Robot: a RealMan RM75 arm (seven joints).
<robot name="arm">
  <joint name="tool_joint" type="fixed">
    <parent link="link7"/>
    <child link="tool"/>
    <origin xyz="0 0 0"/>
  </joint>
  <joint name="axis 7" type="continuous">
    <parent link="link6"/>
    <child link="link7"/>
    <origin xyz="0 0 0.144"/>
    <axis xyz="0 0 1"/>
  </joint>
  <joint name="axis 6" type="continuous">
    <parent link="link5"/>
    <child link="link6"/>
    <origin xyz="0 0 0"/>
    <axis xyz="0 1 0"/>
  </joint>
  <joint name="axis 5" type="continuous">
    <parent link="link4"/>
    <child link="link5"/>
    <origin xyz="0 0 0.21"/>
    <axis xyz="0 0 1"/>
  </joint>
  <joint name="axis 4" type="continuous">
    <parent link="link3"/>
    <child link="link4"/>
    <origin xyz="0 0 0"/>
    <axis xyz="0 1 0"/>
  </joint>
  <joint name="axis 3" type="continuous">
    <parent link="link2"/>
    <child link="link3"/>
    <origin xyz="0 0 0.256"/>
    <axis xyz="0 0 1"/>
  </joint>
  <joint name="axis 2" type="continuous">
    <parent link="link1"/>
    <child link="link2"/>
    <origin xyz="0 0 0"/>
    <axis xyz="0 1 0"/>
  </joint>
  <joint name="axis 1" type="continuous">
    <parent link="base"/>
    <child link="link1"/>
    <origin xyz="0 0 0.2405"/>
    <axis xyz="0 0 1"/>
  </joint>
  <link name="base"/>
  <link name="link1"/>
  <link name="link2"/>
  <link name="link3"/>
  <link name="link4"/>
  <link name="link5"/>
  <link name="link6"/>
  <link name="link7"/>
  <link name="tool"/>
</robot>
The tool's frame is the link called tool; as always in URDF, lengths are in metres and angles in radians. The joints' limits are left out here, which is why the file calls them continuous.
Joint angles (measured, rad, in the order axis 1, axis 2, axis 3, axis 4, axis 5, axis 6, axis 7), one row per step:
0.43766, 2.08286, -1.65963, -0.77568, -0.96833, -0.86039, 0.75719
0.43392, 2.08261, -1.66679, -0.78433, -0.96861, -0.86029, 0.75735
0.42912, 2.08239, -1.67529, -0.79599, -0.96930, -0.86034, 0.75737
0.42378, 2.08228, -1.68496, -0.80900, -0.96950, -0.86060, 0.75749
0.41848, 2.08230, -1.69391, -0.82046, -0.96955, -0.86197, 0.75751
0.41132, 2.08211, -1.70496, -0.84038, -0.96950, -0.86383, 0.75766
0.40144, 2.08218, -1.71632, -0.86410, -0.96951, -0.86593, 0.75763
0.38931, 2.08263, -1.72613, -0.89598, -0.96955, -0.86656, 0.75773
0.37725, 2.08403, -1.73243, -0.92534, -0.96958, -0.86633, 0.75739
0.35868, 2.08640, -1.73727, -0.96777, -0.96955, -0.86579, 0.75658
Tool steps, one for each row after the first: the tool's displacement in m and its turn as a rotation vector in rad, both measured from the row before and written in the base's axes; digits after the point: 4 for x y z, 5 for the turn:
-0.0015, -0.0013, -0.0005, -0.00216, -0.00056, 0.00721
-0.0020, -0.0016, -0.0005, -0.00216, -0.00044, 0.00978
-0.0024, -0.0018, -0.0006, -0.00269, 0.00033, 0.01086
-0.0021, -0.0019, -0.0007, -0.00333, 0.00094, 0.01000
-0.0040, -0.0023, -0.0001, -0.00195, 0.00315, 0.01670
-0.0043, -0.0028, 0.0001, -0.00096, 0.00464, 0.01771
-0.0057, -0.0026, 0.0013, 0.00394, 0.00776, 0.02056
-0.0050, -0.0022, 0.0016, 0.00614, 0.00857, 0.01637
-0.0067, -0.0028, 0.0034, 0.01268, 0.01398, 0.02038

